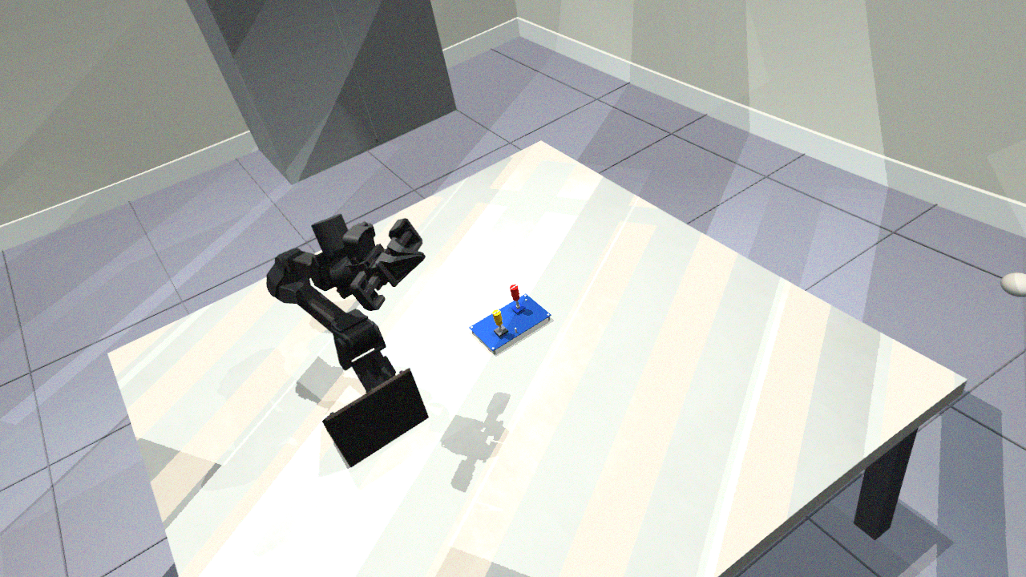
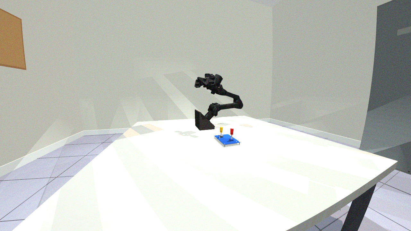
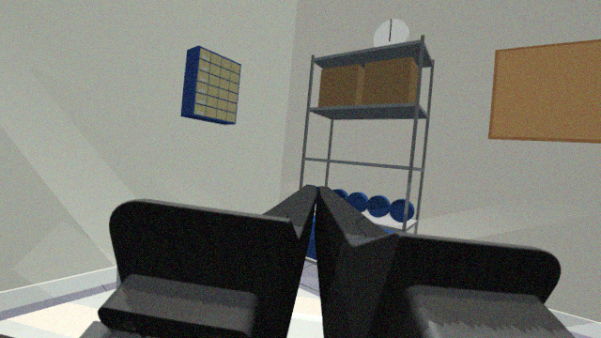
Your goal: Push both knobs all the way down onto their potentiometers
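Now: the yellow knob 15 cm ahead of my gripper tip, 12 cm to the left of it and 32 cm below it. Also, from my gripper tip: red knob (22 cm ahead, 16 cm to the left, 32 cm below).
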